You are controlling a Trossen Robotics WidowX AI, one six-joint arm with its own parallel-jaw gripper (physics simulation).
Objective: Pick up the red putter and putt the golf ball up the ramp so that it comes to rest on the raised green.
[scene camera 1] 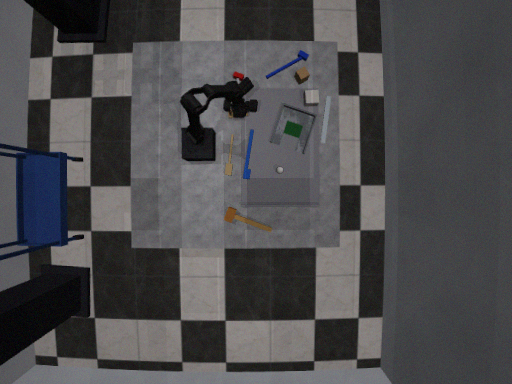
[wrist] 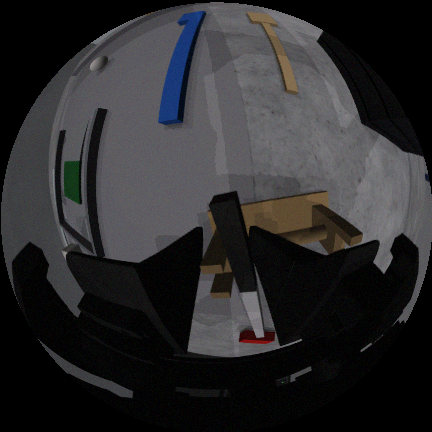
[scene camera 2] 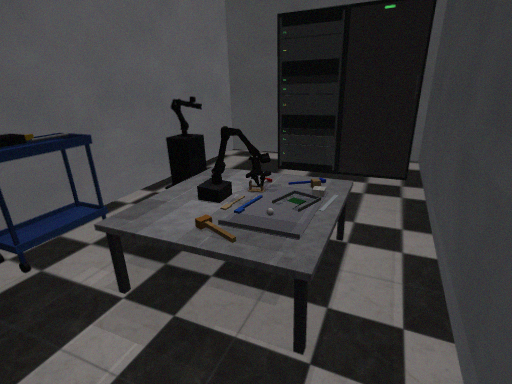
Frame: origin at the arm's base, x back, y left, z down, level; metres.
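Seen in the pictures: gripper, fingertip midpoint: (wrist: pixel 225 232) (scene camera 2: pixel 260 185); arm's base, link origin: (scene camera 1: pixel 197 138) (scene camera 2: pixel 216 182).
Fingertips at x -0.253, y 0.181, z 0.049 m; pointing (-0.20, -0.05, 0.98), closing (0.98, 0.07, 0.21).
Pixels of each thing's top centre, then the offset from my fingertips to it.
- white golf ball, top centre: (scene camera 1: pixel 280 169) (scene camera 2: pixel 270 208) dx -0.228, dy -0.332, dz +0.003 m
- thin wooden club, top centre: (scene camera 1: pixel 230 154) dx +0.076, dy -0.248, dz +0.039 m
- orange mallet, top centre: (scene camera 2: pixel 216 224) (scene camera 1: pixel 248 222) dx -0.055, dy -0.649, dz -0.003 m
- brown block, top centre: (scene camera 1: pixel 303 72) dx -0.338, dy +0.250, dz -0.011 m
- white block, top centre: (scene camera 1: pixel 312 96) (scene camera 2: pixel 319 188) dx -0.401, dy +0.117, dz +0.001 m
- pale strip, top centre: (wrist: pixel 58 216) (scene camera 1: pixel 325 119) dx -0.503, dy +0.000, dz +0.046 m
The red putter (scene camera 1: pixel 238 75) (scene camera 2: pixel 269 179) (wrist: pixel 232 240) has a red head, a light shaft and a black grip, which rests tilted on a wooden stand (wrist: pixel 285 215) (scene camera 2: pixel 256 190). My gripper (wrist: pixel 225 232) (scene camera 1: pixel 240 111) (scene camera 2: pixel 257 185) is partly open, with its fingers on both sides of the black grip. In the wrist view a gap shows at the left finger; the right finger is close to the grip. The white golf ball (scene camera 1: pixel 280 170) (scene camera 2: pixel 270 211) (wrist: pixel 99 63) lies on the grey board. The green (scene camera 1: pixel 293 129) (scene camera 2: pixel 296 200) (wrist: pixel 72 180) lies inside dark rails; the ramp's slope is hard to make out.
A blue club (scene camera 1: pixel 249 152) (scene camera 2: pixel 249 204) (wrist: pixel 177 80) and a thin wooden club (scene camera 1: pixel 230 155) (wrist: pixel 282 60) lie near the arm's base. An orange mallet (scene camera 1: pixel 250 221) (scene camera 2: pixel 220 231) lies near the front. Another blue club (scene camera 1: pixel 285 67), a brown block (scene camera 1: pixel 302 75), a white block (scene camera 1: pixel 311 97) and a pale strip (scene camera 1: pixel 326 120) lie farther off.
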